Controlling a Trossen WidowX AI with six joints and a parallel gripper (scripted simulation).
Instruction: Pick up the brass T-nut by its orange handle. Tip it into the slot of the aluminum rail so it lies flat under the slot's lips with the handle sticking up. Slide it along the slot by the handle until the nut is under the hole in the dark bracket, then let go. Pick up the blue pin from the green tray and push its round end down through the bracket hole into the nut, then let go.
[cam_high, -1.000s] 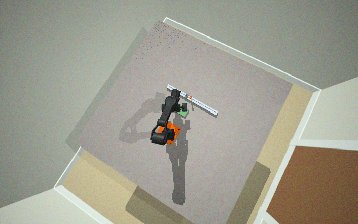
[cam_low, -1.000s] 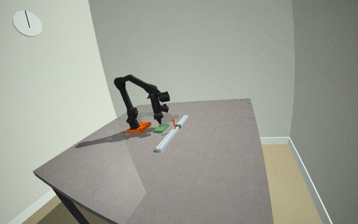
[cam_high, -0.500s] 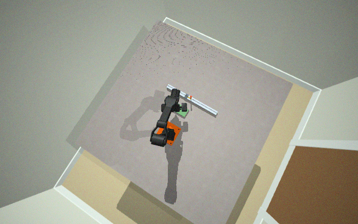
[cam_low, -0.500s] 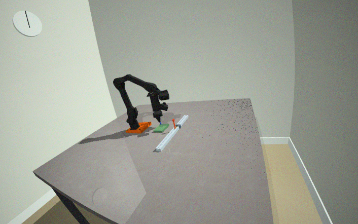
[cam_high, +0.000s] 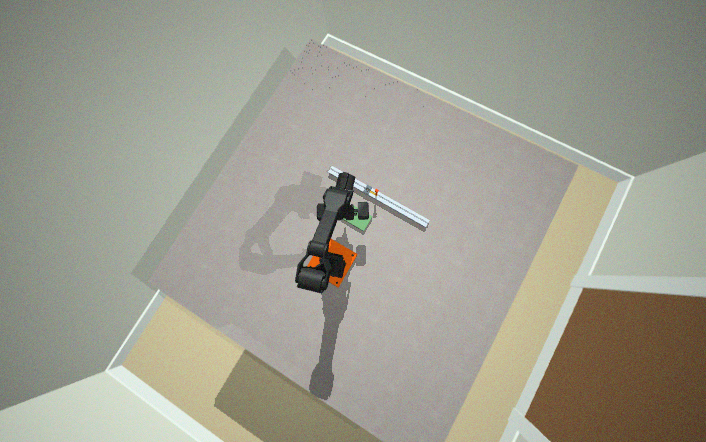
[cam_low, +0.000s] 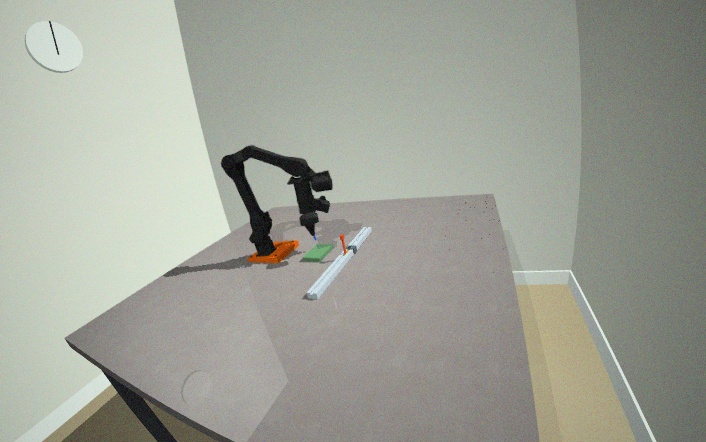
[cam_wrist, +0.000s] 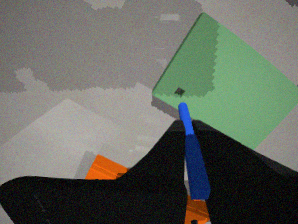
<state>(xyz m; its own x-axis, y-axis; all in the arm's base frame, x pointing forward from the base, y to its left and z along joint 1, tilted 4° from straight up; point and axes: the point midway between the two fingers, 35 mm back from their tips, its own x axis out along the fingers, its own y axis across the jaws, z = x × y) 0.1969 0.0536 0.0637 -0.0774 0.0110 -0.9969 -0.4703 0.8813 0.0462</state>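
Now: gripper tip 50 mm above the green tray, 20 mm to the left of it and 10 mm short of it. From my gripper tip the other things lie so: blue pin right at my gripper tip; aluminum rail 150 mm ahead, 50 mm to the right, 50 mm below; brass T-nut 140 mm ahead, 50 mm to the right, 10 mm below.
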